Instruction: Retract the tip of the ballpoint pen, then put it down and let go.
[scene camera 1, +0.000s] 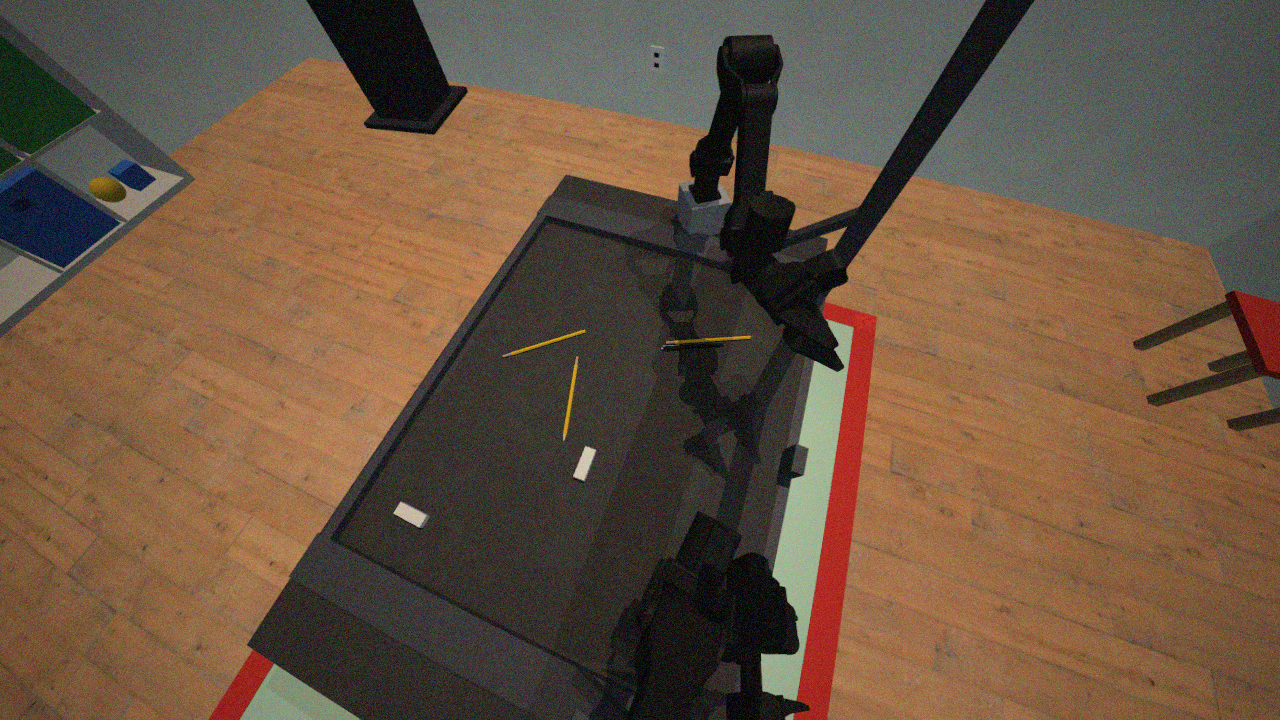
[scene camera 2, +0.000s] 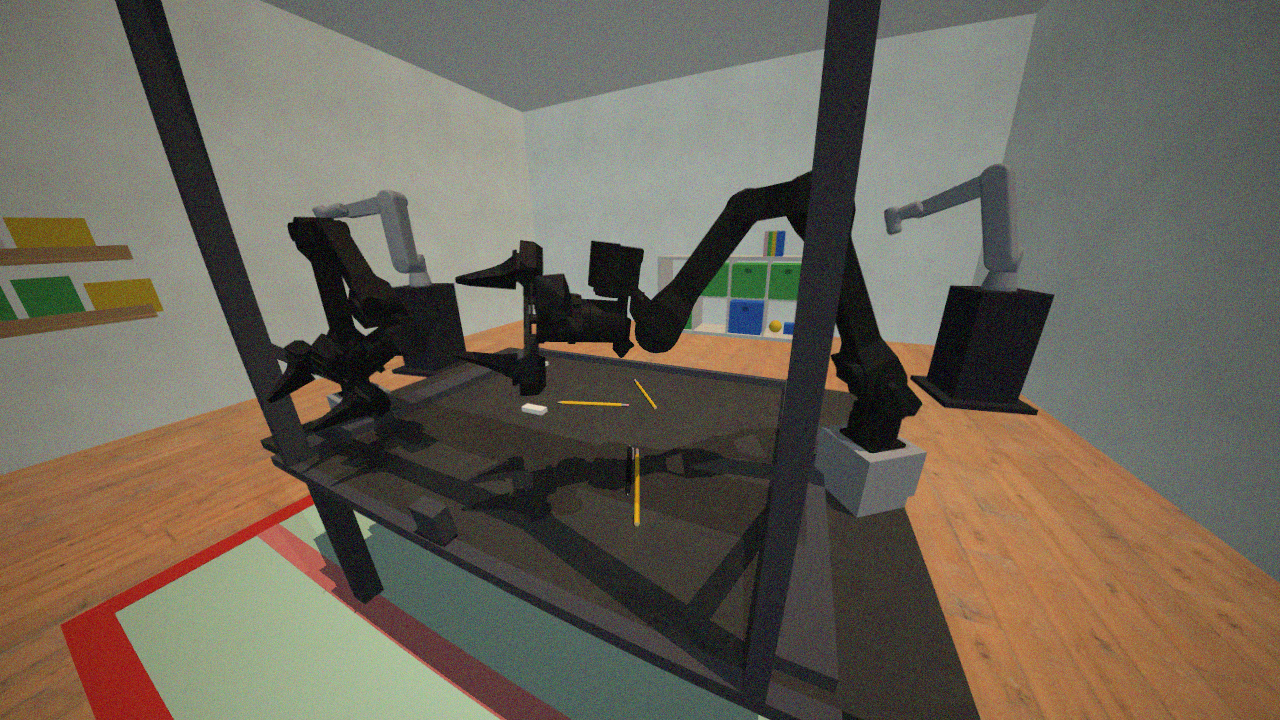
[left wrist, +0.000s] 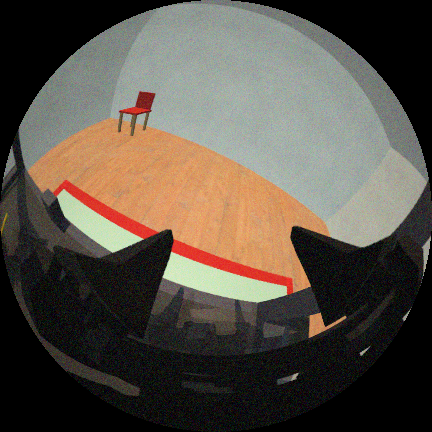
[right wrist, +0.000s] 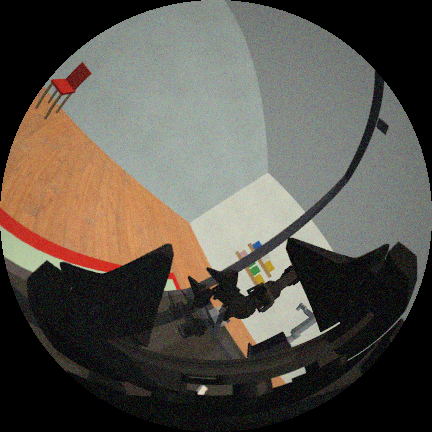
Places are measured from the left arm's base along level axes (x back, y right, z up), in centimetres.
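Where they show: left gripper, fingertip midpoint: (scene camera 1: 800, 661) (scene camera 2: 289, 416) (left wrist: 233, 234) (right wrist: 197, 271); right gripper, fingertip midpoint: (scene camera 1: 838, 359) (scene camera 2: 454, 316) (right wrist: 231, 247); right arm's base at its link origin: (scene camera 1: 704, 192) (scene camera 2: 871, 438).
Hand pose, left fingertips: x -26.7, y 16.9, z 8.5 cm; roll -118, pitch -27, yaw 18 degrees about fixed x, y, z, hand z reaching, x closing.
After its pixels a point has its place.
A slim dark ballpoint pen (scene camera 1: 702, 346) {x -69.4, y -13.7, z -5.2 cm} (scene camera 2: 629, 474) {x -70.0, y -13.6, z -5.1 cm} with a silvery end lies flat on the dark table, close alongside a yellow pencil (scene camera 1: 720, 339) {x -73.0, y -10.9, z -5.3 cm} (scene camera 2: 637, 497) {x -74.1, y -9.7, z -5.2 cm}. The pen is partly in shadow, and whether its tip is out is too small to tell. My right gripper (scene camera 1: 842, 315) (scene camera 2: 460, 317) {x -58.7, y 5.1, z 24.8 cm} (right wrist: 231, 247) {x -58.7, y 5.1, z 24.8 cm} is open and empty, raised above the table and well away from the pen. My left gripper (scene camera 2: 291, 413) {x -26.7, y 16.9, z 8.4 cm} (left wrist: 233, 234) {x -26.7, y 16.9, z 8.4 cm} is open and empty near the table's edge, far from the pen; it is partly cut off at the bottom of scene camera 1.
Two other yellow pencils (scene camera 1: 544, 343) {x -53.9, y -45.0, z -5.3 cm} (scene camera 1: 570, 398) {x -45.7, y -32.7, z -5.3 cm} lie on the table (scene camera 1: 483, 447) {x -29.1, y -42.6, z -5.9 cm}. Two white blocks (scene camera 1: 584, 463) {x -35.9, y -23.0, z -4.7 cm} (scene camera 1: 410, 514) {x -12.9, y -46.1, z -4.8 cm} lie there too. A small dark block (scene camera 1: 793, 462) {x -52.9, y 10.4, z -0.3 cm} (scene camera 2: 433, 522) {x -56.4, y 12.0, z -1.3 cm} sits at the table's edge. Dark frame posts (scene camera 2: 810, 313) {x -96.3, y 6.6, z 28.6 cm} rise beside the arms.
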